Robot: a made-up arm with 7 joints.
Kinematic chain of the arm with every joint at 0, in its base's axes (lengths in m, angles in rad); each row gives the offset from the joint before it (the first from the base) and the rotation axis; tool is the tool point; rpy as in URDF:
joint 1: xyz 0 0 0.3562 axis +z
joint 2: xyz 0 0 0 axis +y
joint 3: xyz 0 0 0.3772 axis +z
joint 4: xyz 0.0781 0 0 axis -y
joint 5: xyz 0.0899 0 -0.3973 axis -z
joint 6: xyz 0 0 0 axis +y
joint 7: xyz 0.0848 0 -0.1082 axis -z
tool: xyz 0 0 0 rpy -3.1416 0 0
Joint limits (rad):
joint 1: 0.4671..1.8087
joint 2: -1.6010..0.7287
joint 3: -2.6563..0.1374
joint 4: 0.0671..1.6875
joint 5: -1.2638..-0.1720
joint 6: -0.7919..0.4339
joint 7: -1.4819..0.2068
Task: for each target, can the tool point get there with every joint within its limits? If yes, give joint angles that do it. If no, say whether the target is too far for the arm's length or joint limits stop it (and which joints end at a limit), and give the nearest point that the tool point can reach.
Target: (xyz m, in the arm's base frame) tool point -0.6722 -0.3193 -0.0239
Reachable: no: joint limits stop it (at a limit: joint 1, joint 3, joint 4, joint 5, joint 6) | nearest point -0.4984 -0.5159 0.0102 | short by 0.265 m
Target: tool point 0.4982 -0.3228 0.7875
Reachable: yes | joints 1.3988 -0.6922 -1.5900 1.4500 -0.9968 -0.5115 -1.0009
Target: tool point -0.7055 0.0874 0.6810
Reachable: no: joint limits stop it (at a limit: joint 1, joint 2, joint 3, joint 4, joint 5, joint 6) | nearest point -0.5952 -0.0832 0.7899 | short by 0.230 m
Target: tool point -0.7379 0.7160 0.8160
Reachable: no: too far | nearest point -0.3337 0.6096 0.7110 | short by 0.431 m
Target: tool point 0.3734 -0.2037 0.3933
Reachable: yes | joints 0.9583 -0.2005 -1.5702 0.3433 -0.4351 -0.5441 -0.4075
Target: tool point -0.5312 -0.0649 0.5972
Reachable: no: joint limits stop it (at a limit: joint 1, joint 2, joint 3, joint 4, joint 5, joint 6) | nearest point -0.5952 -0.0832 0.7899 | short by 0.204 m
